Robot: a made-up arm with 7 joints.
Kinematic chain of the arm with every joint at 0, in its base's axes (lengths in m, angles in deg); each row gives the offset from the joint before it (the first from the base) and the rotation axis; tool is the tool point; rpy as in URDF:
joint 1: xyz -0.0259 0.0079 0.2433 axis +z
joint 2: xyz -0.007 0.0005 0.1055 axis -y
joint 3: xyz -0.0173 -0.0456 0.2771 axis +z
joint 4: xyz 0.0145 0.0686 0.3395 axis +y
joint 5: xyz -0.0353 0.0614 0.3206 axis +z
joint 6: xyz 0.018 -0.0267 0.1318 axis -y
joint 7: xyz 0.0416 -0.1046 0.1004 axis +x
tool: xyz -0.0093 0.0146 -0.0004 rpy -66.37 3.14 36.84
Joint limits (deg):
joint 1: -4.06..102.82
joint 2: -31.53..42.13
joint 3: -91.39..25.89
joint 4: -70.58..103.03
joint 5: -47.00..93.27
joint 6: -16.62..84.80
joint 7: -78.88..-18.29
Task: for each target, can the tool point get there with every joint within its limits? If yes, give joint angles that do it. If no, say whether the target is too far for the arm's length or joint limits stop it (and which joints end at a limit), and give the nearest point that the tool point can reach.
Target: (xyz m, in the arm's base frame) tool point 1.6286 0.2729 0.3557
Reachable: no: too far | nearest point 0.8246 0.1441 0.6673 | short by 0.872 m
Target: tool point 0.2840 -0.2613 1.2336
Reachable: yes | joints 25.44 11.63 -45.41 60.48 58.59 63.13 -60.33
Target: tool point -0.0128 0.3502 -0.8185
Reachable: no: joint limits stop it (at a limit: joint 2, joint 4, joint 6, joint 7) | nearest point -0.0019 0.6342 0.4164 | short by 1.267 m
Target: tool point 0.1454 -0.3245 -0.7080
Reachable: no: joint limits stop it (at a limit: joint 1, joint 2, joint 4, joint 6, joint 7) | nearest point 0.5538 -0.2594 0.4336 | short by 1.214 m
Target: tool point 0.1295 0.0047 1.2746
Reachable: yes | joints 46.17 27.74 -16.46 65.57 67.45 26.99 -60.25
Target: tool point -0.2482 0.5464 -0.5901
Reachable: no: joint limits stop it (at a limit: joint 1, joint 2, joint 4, joint 7) | nearest point -0.1963 0.6214 0.4172 | short by 1.011 m
